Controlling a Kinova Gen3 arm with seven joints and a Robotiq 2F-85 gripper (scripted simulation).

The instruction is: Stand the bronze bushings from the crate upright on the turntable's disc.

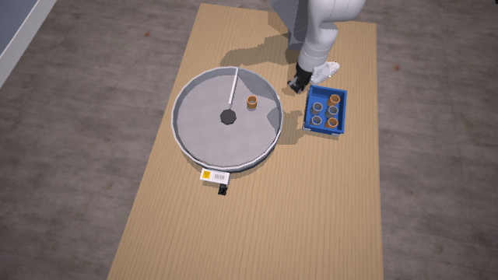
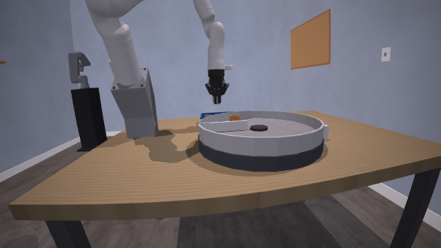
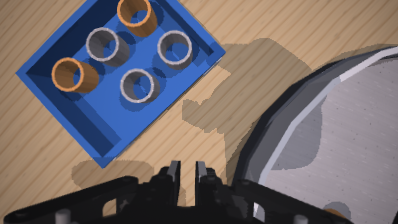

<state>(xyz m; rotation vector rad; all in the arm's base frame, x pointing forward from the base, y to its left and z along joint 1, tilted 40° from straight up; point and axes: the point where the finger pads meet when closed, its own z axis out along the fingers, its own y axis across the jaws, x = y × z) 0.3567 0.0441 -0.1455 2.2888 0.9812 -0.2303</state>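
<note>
My hand is 130 mm to the right of the blue crate, 120 mm above it and 10 mm short of it. From my hand the other things lie so: turntable disc 250 mm to the right, 130 mm ahead, 90 mm below.
</note>
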